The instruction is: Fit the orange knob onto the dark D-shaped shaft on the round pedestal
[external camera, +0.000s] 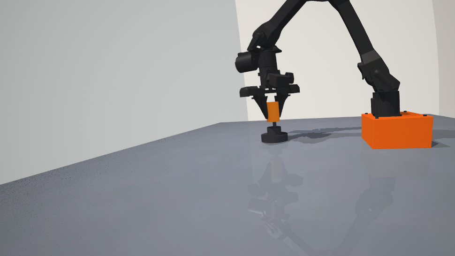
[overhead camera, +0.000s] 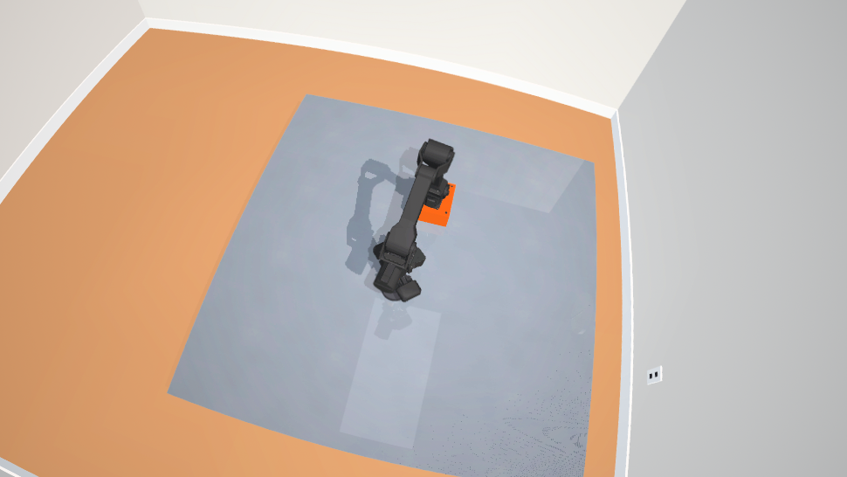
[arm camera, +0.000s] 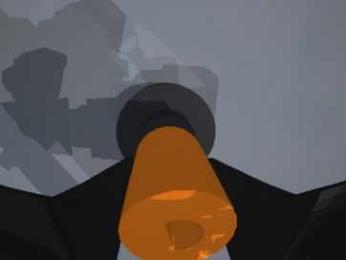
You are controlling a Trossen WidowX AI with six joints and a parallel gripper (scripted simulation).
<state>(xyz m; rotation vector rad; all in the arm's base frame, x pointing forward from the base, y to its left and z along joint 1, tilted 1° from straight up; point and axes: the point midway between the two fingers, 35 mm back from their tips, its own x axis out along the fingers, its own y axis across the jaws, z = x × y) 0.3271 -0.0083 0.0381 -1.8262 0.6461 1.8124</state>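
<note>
My gripper tip is now 2 cm below the orange knob. From my gripper tip the other things lie so: round dark pedestal: 4 cm below.
</note>
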